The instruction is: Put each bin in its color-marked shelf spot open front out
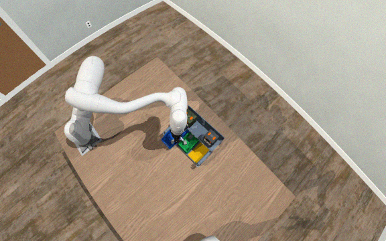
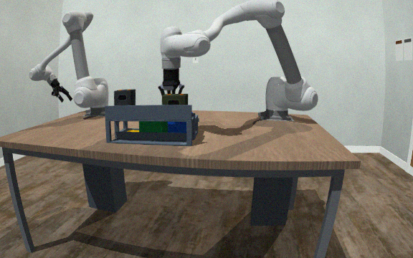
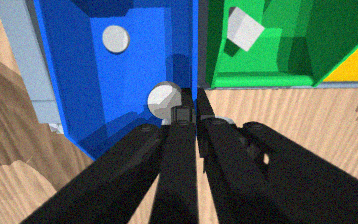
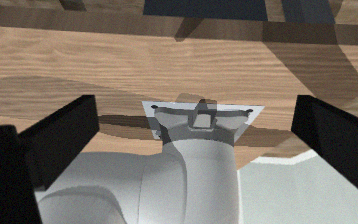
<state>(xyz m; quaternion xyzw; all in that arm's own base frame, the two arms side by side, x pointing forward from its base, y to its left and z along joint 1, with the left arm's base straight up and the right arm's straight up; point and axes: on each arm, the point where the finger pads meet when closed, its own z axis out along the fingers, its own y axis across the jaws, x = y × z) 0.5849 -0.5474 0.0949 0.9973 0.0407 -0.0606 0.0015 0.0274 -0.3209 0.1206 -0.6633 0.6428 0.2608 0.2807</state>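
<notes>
Right now the blue bin is 50 mm to the left of my left hand, 40 mm below it and 10 mm ahead of it. From my left hand the other things lie so: grey shelf 120 mm ahead, 60 mm to the right, 30 mm below; then green bin 90 mm ahead, 60 mm to the right, 50 mm below; then round part 60 mm below, 20 mm to the left, 20 mm behind.
</notes>
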